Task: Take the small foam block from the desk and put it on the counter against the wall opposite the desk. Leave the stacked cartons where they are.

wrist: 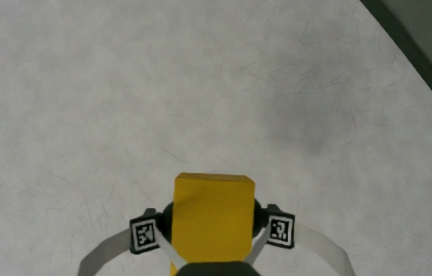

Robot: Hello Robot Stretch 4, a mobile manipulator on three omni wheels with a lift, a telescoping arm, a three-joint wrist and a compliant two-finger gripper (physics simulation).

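Frame: origin at the robot's base, x ahead, y left, z up, level; centimetres.
Seen in the pictures: end effector, tool point: (pixel 211 217).
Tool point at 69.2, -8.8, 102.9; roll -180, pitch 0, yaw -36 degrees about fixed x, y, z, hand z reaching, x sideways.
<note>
A point is followed by its place in that frame, as x, y, z.
The small foam block (pixel 214 217) @(69.8, -8.3, 105.9) is yellow and box-shaped, at the bottom centre of the wrist view. My gripper (pixel 213 220) @(69.2, -8.8, 102.9) is shut on it, with one dark fingertip pad pressed against its left side and the other against its right side. The block hangs above a light grey, scratched surface, and a soft, faint shadow lies on that surface to the upper right. The block's near end is partly hidden by the gripper's dark body. The stacked cartons and the counter cannot be made out in this view.
The light grey surface (pixel 150 90) @(71.2, 6.2, 92.2) fills most of the view. Its dark green edge (pixel 400 42) @(108.3, -9.2, 86.7) runs slanting across the top right corner, with a grey-green area beyond it.
</note>
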